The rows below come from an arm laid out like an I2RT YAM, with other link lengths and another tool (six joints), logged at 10 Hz.
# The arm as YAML. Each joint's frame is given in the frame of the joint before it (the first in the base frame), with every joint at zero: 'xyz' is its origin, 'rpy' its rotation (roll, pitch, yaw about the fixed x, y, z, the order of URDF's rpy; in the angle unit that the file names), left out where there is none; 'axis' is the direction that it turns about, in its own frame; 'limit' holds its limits. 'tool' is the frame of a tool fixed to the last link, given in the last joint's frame.
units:
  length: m
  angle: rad
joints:
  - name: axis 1
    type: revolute
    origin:
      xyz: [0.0, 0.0, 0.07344]
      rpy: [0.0, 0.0, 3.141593]
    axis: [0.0, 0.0, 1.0]
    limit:
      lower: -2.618
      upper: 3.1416
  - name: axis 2
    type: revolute
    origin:
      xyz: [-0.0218, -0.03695, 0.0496]
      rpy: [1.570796, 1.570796, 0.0]
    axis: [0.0, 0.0, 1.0]
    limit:
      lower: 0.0
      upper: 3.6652
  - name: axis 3
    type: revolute
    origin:
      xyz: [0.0, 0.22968, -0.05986]
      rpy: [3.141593, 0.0, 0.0]
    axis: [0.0, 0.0, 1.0]
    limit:
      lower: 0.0
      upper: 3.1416
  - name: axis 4
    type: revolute
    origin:
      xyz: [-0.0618, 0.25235, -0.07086]
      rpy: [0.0, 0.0, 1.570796]
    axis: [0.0, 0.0, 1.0]
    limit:
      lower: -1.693
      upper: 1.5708
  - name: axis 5
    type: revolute
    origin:
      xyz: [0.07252, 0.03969, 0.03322]
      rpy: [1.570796, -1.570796, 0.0]
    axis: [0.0, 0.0, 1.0]
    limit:
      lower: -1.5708
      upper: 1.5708
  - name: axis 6
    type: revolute
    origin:
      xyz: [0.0, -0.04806, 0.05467]
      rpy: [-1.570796, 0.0, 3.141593]
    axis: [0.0, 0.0, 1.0]
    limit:
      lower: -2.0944
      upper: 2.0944
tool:
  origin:
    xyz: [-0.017, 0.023, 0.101]
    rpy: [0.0, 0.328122, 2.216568]
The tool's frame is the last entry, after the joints.
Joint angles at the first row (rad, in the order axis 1, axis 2, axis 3, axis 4, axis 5, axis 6):
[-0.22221 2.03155 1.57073 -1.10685 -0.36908 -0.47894]
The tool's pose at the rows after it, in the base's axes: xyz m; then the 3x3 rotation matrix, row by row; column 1 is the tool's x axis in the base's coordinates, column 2 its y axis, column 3 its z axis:
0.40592, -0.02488, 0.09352; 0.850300, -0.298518, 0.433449; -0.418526, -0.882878, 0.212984; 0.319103, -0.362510, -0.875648
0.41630, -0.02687, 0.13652; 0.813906, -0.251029, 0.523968; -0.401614, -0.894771, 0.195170; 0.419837, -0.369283, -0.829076
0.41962, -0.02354, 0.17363; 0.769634, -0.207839, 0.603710; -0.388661, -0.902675, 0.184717; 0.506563, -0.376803, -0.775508
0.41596, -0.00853, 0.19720; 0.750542, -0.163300, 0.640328; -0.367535, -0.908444, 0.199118; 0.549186, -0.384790, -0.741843
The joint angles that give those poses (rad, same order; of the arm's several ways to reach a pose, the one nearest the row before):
[-0.22222 1.99453 1.64892 -1.16218 -0.36641 -0.52626]
[-0.22184 1.93120 1.71375 -1.18237 -0.36603 -0.53541]
[-0.21345 1.85686 1.73709 -1.17668 -0.37023 -0.53198]
[-0.18101 1.79658 1.73706 -1.17933 -0.37633 -0.52282]

